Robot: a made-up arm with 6 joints. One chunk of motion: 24 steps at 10 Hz.
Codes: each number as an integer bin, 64 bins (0 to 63) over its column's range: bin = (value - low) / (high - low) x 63, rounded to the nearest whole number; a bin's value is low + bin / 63 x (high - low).
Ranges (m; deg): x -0.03..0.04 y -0.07..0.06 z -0.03..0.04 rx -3..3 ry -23..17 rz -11..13
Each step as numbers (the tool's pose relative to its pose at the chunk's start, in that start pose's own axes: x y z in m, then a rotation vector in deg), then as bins.
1 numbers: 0.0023 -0.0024 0.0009 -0.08 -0.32 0.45
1 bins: 29 33 28 31 36 30
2 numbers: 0.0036 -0.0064 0.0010 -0.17 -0.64 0.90
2 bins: 30 31 28 30 35 31
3 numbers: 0.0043 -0.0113 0.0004 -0.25 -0.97 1.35
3 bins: 31 28 27 29 35 32
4 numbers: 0.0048 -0.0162 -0.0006 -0.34 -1.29 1.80
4 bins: 31 26 26 28 34 34
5 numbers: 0.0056 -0.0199 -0.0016 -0.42 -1.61 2.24
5 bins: 32 24 26 27 34 35
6 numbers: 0.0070 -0.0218 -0.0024 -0.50 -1.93 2.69
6 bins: 33 23 25 26 33 36
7 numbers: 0.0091 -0.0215 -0.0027 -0.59 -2.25 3.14
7 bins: 35 24 25 25 33 37
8 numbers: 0.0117 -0.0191 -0.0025 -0.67 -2.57 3.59
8 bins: 38 25 25 24 32 38
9 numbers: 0.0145 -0.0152 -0.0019 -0.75 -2.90 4.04
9 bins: 40 27 25 24 32 39
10 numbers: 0.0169 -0.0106 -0.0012 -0.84 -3.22 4.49
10 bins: 42 29 26 23 31 41
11 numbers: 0.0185 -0.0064 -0.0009 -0.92 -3.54 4.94
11 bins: 44 31 26 22 31 42
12 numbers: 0.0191 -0.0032 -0.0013 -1.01 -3.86 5.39
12 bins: 44 32 26 21 30 43
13 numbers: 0.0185 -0.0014 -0.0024 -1.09 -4.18 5.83
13 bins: 44 33 25 20 30 44
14 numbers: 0.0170 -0.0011 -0.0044 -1.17 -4.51 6.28
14 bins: 42 33 23 19 29 45
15 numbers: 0.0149 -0.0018 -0.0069 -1.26 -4.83 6.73
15 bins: 40 33 21 18 29 47
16 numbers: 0.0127 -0.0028 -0.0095 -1.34 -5.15 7.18
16 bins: 38 33 18 17 28 48
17 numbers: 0.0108 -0.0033 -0.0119 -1.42 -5.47 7.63
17 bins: 37 32 16 17 28 49
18 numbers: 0.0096 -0.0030 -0.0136 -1.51 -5.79 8.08
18 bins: 36 32 15 16 27 50
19 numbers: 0.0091 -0.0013 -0.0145 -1.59 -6.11 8.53
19 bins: 35 33 14 15 27 51
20 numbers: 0.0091 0.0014 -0.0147 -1.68 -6.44 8.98
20 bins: 35 35 14 14 26 52
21 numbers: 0.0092 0.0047 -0.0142 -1.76 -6.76 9.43
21 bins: 35 36 14 13 26 54
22 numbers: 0.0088 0.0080 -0.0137 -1.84 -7.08 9.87
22 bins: 35 38 15 12 25 55
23 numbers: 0.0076 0.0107 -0.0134 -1.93 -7.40 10.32
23 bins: 34 39 15 11 25 56
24 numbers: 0.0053 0.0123 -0.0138 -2.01 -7.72 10.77
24 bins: 32 40 15 10 24 57
